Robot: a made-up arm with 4 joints. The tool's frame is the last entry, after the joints.
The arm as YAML. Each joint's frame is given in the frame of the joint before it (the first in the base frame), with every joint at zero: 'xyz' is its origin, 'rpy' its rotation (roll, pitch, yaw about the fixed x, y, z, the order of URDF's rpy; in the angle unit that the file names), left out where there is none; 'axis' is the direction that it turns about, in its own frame. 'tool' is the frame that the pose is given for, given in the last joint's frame.
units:
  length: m
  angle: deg
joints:
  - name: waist
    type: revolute
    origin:
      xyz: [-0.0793, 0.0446, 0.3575]
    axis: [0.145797, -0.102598, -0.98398]
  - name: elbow
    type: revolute
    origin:
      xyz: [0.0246, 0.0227, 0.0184]
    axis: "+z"
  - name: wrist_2
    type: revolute
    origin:
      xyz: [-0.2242, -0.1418, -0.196]
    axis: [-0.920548, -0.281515, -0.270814]
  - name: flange
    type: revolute
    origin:
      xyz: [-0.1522, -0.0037, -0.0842]
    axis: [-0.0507, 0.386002, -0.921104]
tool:
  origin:
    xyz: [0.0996, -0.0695, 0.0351]
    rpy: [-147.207, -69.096, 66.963]
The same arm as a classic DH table. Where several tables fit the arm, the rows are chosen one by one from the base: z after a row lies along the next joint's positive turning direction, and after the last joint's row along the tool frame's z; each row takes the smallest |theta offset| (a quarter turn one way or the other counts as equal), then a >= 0, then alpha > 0; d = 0 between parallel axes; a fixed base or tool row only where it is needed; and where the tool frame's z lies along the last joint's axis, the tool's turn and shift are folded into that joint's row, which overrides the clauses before.
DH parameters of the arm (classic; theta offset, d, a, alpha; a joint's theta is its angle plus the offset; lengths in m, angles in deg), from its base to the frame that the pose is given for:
base (fixed): 54.87 -0.1421 -0.0092 169.73
waist: 0.00 -0.4682 0.0327 -169.73
elbow: 52.14 -0.0667 -0.0700 -105.71
wrist_2: -23.01 0.4194 0.0216 -79.20
flange: -80.23 0.0498 -0.0839 -49.70
tool (fixed): 103.77 -0.0911 0.0000 0.00

